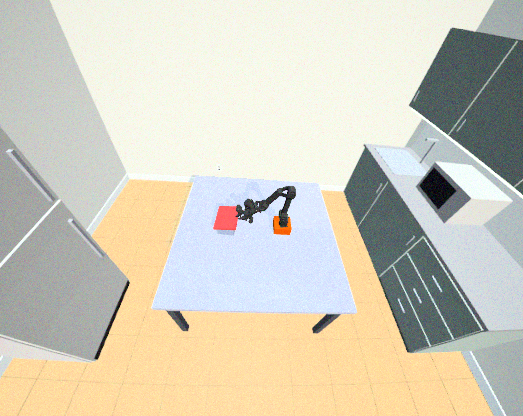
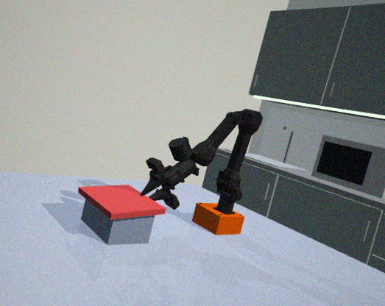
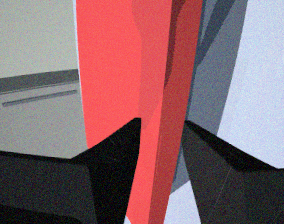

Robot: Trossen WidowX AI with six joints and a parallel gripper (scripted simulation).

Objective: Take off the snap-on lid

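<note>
My gripper tip is 7 cm short of the red lid and 2 cm to the left of it. Also, from my gripper tip: grey storage box 7 cm ahead, 6 cm below, 2 cm to the right.
</note>
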